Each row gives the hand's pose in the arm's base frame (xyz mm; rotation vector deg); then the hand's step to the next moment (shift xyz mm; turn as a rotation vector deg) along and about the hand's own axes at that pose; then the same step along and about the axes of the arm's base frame.
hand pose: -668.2 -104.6 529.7 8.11 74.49 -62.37
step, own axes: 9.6 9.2 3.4 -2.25 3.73 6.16
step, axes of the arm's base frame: 7.7 -2.7 -11.0 7.21 -0.67 2.13
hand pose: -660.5 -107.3 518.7 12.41 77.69 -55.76
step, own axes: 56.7 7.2 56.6 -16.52 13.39 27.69
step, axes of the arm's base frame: 40.3 -58.2 -38.2 30.66 -2.13 16.56
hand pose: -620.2 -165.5 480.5 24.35 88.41 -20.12
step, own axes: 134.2 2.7 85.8 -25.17 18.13 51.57
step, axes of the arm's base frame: 77.4 -32.0 -135.5 53.89 -9.70 24.96
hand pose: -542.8 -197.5 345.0 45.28 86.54 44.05
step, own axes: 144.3 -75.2 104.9 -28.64 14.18 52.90
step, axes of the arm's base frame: 91.7 81.9 -149.6 55.24 -14.73 23.47
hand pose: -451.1 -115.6 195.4 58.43 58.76 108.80
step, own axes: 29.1 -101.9 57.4 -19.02 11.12 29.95
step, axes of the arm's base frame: 61.8 83.9 -60.5 31.73 -12.02 15.19
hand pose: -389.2 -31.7 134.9 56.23 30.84 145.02
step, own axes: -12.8 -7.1 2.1 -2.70 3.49 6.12
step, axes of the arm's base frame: 11.7 0.6 -9.0 5.42 -2.95 4.34
